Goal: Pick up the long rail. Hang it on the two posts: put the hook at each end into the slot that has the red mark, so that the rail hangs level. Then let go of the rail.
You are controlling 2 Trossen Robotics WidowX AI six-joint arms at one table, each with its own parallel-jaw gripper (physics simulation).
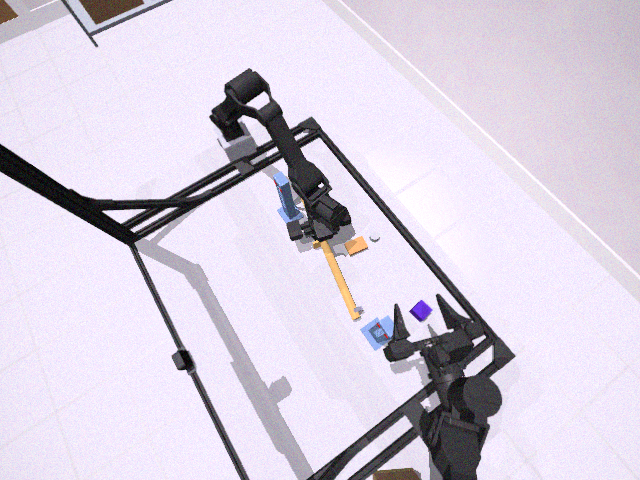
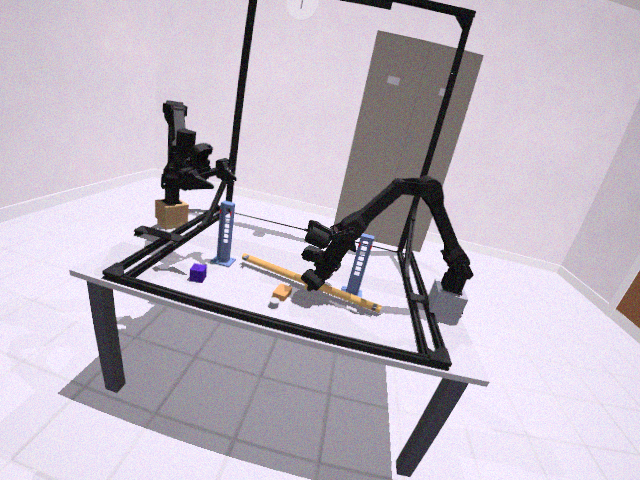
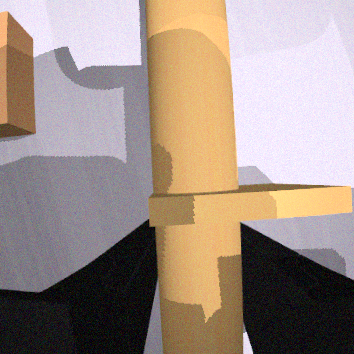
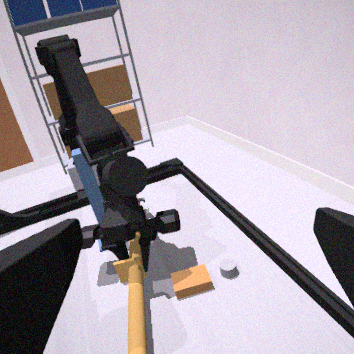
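Where they show: left gripper, fingertip midpoint: [image 2: 310, 288] [image 3: 191, 230] [image 4: 138, 272]; right gripper, fingertip midpoint: [image 1: 416, 298] [image 2: 225, 183] [image 4: 198, 224]; left arm's base, origin of the base link: [image 1: 232, 131] [image 2: 451, 288]; right arm's base, origin of the base link: [image 2: 171, 201].
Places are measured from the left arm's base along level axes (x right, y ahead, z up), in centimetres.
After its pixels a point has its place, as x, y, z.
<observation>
The long tan rail [image 1: 339, 281] @(-7.6, 59.4, -6.4) [image 2: 270, 268] @(-9.3, 59.3, -7.3) [image 3: 193, 123] @(-9.3, 47.9, -6.4) [image 4: 137, 309] @(-8.9, 55.8, -6.4) lies on the table between two blue slotted posts. One post [image 1: 286, 195] @(-4.8, 33.3, 5.6) [image 2: 362, 262] @(-3.9, 30.7, 2.2) [image 4: 89, 186] @(-4.9, 33.3, 4.4) stands close behind my left arm, and the other post [image 1: 377, 330] @(-8.7, 76.3, 2.2) [image 2: 226, 230] @(-8.9, 77.0, 2.1) stands near my right gripper. My left gripper [image 1: 316, 238] @(-9.6, 44.6, -9.9) [image 2: 311, 281] @(-9.6, 44.6, -9.9) [image 3: 191, 230] @(-9.6, 44.6, -9.9) [image 4: 138, 272] @(-9.6, 44.6, -9.9) is low over the rail's end and shut on it, one finger on each side, just behind the flat hook piece [image 3: 298, 204] @(-7.5, 45.6, -5.4). My right gripper [image 1: 422, 320] [image 2: 218, 173] @(-15.9, 74.9, 19.4) is open and empty, held high past the rail's other end.
An orange block [image 1: 356, 246] @(-17.7, 52.0, -8.0) [image 2: 282, 290] @(-18.4, 51.4, -8.1) [image 3: 15, 74] @(-14.9, 51.2, -8.7) [image 4: 192, 281] @(-18.0, 52.6, -8.0) and a small white cylinder [image 1: 375, 237] @(-24.3, 52.2, -8.0) [image 2: 273, 302] @(-25.6, 51.4, -8.1) [image 4: 229, 268] @(-24.3, 52.7, -8.0) lie beside the gripped end. A purple cube [image 1: 421, 310] @(-23.6, 77.3, -6.1) [image 2: 197, 272] @(-25.7, 76.4, -6.7) sits near the right gripper. A black frame [image 1: 385, 210] @(-31.9, 45.8, -8.0) [image 2: 270, 324] @(-33.7, 48.8, -9.1) borders the table.
</observation>
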